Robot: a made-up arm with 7 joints.
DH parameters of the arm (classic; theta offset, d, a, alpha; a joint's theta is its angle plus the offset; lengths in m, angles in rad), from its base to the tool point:
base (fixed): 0 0.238 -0.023 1.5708
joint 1: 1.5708 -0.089 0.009 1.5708
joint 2: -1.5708 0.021 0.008 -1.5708
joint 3: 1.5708 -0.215 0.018 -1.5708
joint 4: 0 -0.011 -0.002 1.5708
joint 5: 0 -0.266 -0.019 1.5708
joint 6: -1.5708 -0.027 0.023 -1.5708
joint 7: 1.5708 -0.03 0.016 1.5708
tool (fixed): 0 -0.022 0 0
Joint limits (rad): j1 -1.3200..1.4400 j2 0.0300..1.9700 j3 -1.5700..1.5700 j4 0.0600..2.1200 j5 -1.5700..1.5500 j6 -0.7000..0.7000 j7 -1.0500..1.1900
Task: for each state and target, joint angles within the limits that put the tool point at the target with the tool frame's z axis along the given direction. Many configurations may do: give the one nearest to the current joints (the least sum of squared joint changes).
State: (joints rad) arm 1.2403 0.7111 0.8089 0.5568 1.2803 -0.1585 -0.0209
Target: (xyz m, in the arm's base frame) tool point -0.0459 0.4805 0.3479 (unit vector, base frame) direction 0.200 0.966 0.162
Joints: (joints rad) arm 1.3849 0.9445 1.0585 1.0644 1.4048 0.0589 -0.5708
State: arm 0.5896 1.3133 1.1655 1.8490 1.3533 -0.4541 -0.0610
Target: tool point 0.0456 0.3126 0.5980 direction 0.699 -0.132 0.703
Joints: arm -0.0120 1.9700 1.1297 0.9591 1.5500 0.3527 0.4291
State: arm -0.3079 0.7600 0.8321 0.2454 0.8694 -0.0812 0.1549
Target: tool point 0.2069 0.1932 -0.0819 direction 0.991 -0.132 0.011
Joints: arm 0.0440 0.0808 0.2217 0.8343 0.7321 -0.3046 0.7332
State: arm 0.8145 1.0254 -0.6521 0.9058 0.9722 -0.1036 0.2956
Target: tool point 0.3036 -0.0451 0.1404 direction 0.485 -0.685 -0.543
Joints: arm 0.8568 0.3134 -1.1725 1.1805 0.8224 0.4315 0.1822
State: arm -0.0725 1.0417 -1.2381 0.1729 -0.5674 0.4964 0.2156
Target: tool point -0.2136 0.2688 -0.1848 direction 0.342 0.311 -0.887
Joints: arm -0.3565 0.3462 -1.4420 0.0737 -0.8714 0.5732 -0.3962
